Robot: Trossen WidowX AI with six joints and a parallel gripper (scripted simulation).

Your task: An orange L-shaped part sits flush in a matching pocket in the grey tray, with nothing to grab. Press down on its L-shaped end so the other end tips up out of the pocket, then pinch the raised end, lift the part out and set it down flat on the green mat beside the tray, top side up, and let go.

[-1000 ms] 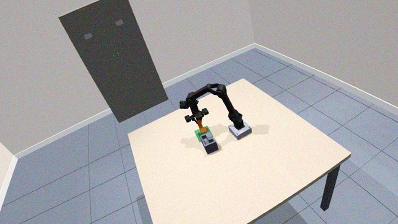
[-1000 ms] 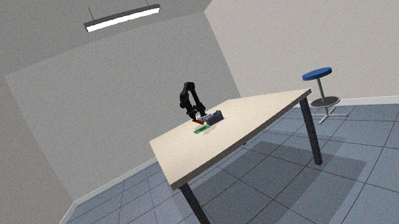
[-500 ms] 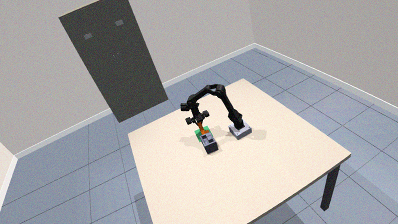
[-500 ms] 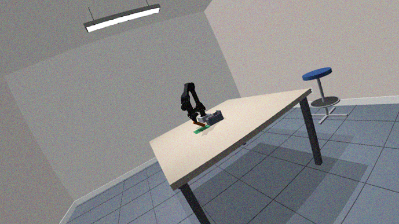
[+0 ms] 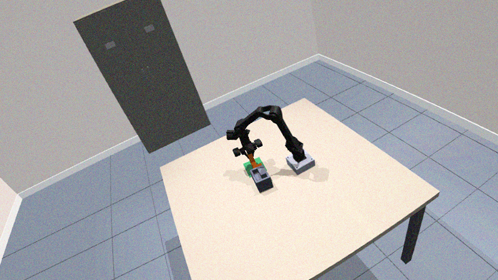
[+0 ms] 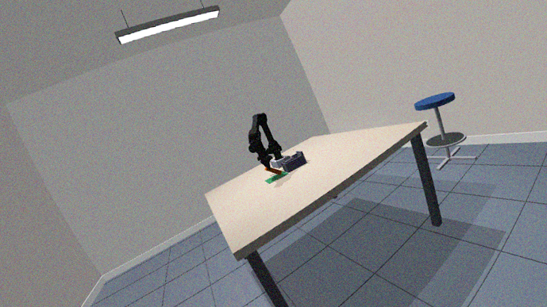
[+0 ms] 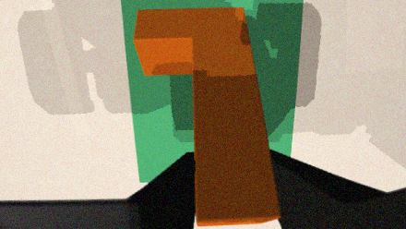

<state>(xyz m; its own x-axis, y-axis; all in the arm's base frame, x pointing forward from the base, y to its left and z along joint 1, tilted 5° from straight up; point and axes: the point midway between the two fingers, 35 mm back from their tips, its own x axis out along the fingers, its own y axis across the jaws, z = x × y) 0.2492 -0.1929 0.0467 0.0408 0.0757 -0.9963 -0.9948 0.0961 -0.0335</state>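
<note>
Now: gripper tip 30 mm to the right of the orange L-shaped part, 30 mm above it and 10 mm past it. Also, from my gripper tip: green mat 90 mm below, 20 mm to the left.
</note>
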